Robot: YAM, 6 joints.
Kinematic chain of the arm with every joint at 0, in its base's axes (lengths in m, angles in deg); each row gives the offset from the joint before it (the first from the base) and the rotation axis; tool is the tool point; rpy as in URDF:
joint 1: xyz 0 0 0.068 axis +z
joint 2: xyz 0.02 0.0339 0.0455 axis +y
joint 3: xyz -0.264 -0.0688 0 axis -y
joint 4: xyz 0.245 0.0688 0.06 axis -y
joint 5: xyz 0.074 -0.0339 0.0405 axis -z
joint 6: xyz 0.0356 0 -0.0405 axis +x
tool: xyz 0 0 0 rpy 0 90 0
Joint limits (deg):
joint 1: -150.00..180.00
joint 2: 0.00..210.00
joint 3: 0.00..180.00
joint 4: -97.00..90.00
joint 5: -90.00..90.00
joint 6: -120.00..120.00
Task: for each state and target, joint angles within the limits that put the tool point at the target. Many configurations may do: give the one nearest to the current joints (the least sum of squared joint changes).
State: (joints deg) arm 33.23 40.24 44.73 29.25 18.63 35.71
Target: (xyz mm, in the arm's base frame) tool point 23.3 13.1 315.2
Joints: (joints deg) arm 40.69 0.00 9.46 59.95 8.50 35.71
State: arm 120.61 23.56 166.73 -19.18 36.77 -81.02
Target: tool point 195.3 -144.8 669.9
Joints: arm 139.37 59.24 162.17 -5.16 29.02 -81.02
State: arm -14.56 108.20 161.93 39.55 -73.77 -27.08
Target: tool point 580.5 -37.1 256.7
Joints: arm -7.06 150.54 134.20 33.78 -76.02 -27.08
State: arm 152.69 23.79 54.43 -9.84 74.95 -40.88
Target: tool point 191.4 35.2 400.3
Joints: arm 179.88 0.00 79.10 -50.98 90.00 -40.88
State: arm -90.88 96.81 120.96 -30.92 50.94 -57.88
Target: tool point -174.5 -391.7 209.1
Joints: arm -110.31 117.25 91.73 -39.91 51.00 -57.88
